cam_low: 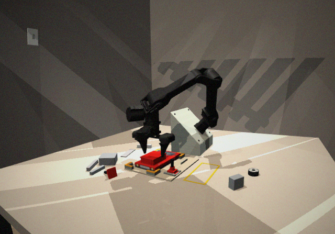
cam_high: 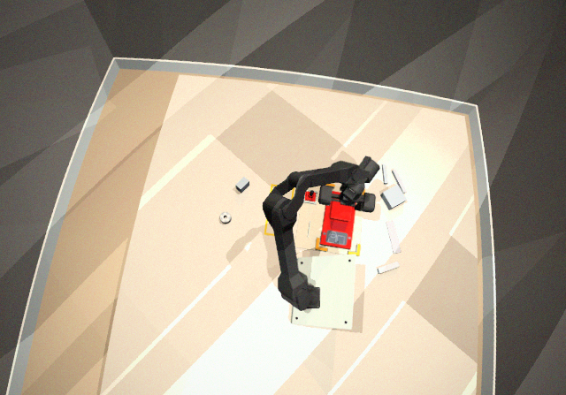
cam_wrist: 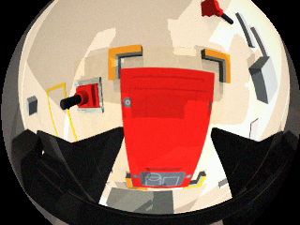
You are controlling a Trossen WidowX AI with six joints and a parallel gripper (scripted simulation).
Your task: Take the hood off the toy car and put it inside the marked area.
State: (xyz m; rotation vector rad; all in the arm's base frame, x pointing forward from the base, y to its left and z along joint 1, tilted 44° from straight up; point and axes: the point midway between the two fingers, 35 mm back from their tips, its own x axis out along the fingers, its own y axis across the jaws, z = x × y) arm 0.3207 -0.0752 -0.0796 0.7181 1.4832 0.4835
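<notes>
The red hood is 10 mm below my gripper tip. Round my gripper tip: red lever post: 40 mm ahead, 110 mm to the left, 10 mm below; black ring: 50 mm behind, 400 mm to the left, 40 mm below; small red piece: 160 mm ahead, 100 mm to the right, 30 mm below.
</notes>
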